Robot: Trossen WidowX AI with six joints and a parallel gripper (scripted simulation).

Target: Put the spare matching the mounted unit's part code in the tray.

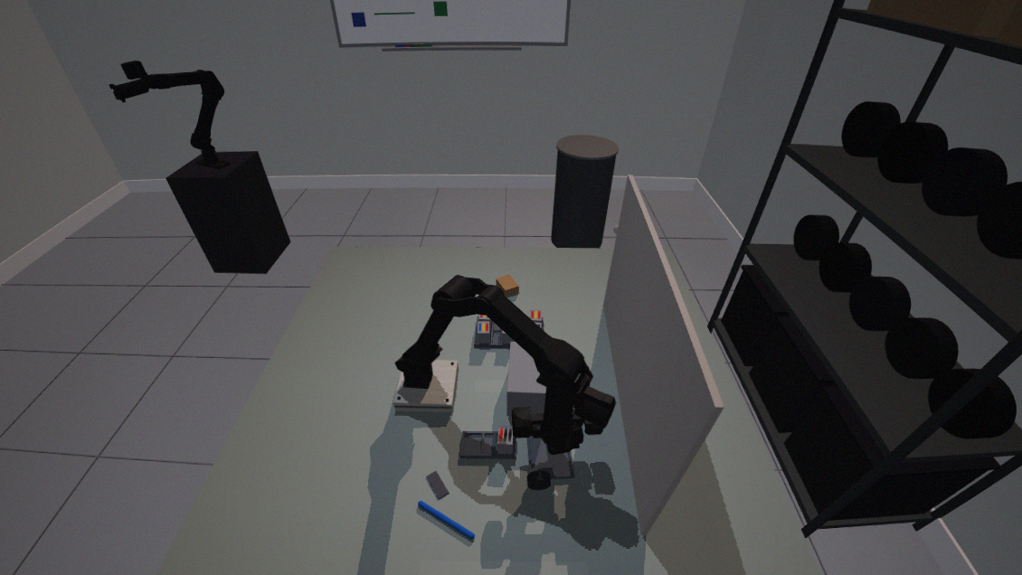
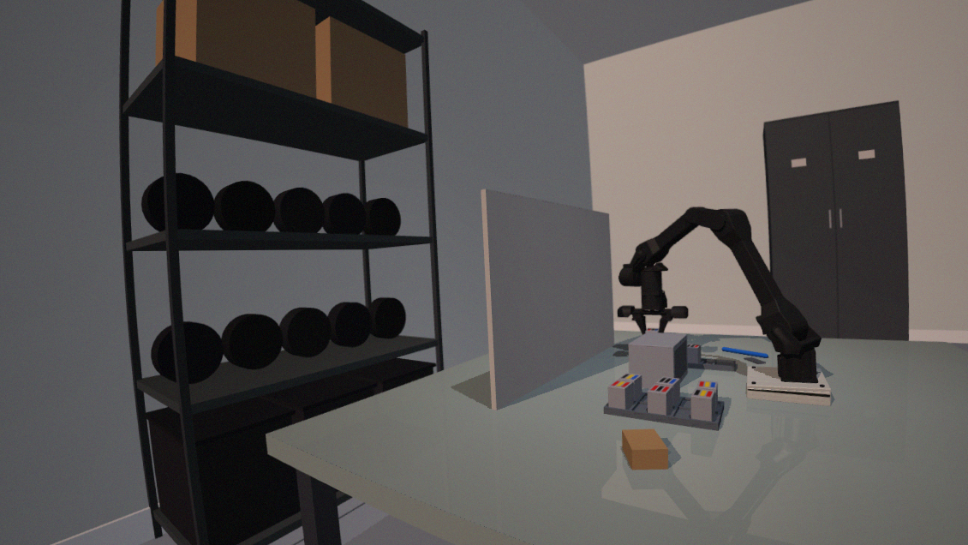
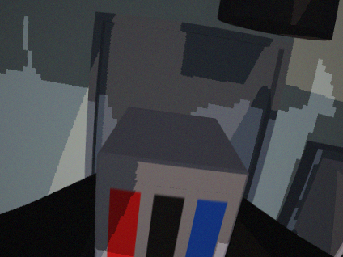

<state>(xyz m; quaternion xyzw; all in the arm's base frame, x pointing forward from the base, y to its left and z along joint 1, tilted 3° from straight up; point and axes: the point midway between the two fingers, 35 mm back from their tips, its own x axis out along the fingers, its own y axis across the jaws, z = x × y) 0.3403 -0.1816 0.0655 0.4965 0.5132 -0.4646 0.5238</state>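
Right now the dark tray is 1 cm behind my gripper tip and 5 cm below it. Also, from my gripper tip: black tape roll: 3 cm behind, 8 cm to the right, 3 cm below; low grey holder: 15 cm behind, 1 cm to the left, 5 cm below; grey mounted unit: 6 cm behind, 19 cm to the left.
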